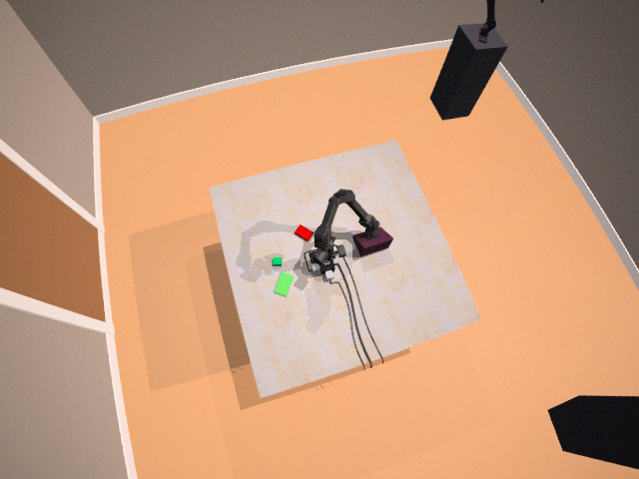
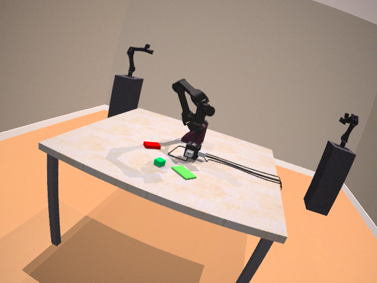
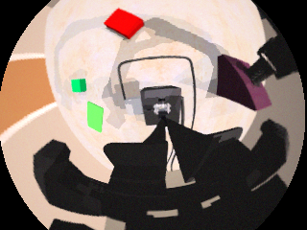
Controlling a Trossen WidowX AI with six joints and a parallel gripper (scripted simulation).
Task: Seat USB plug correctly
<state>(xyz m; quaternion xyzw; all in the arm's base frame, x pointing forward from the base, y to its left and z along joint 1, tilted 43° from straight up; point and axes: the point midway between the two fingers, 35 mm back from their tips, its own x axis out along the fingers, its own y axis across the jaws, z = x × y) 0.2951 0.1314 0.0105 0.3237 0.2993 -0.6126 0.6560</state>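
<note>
My gripper tip is 2 cm above the small USB plug. Round my gripper tip: small green cube: 26 cm ahead, 11 cm below, 10 cm to the right; then green flat block: 25 cm ahead, 11 cm below, 4 cm to the left; then red flat block: 24 cm to the right, 11 cm below, 7 cm ahead.
</note>
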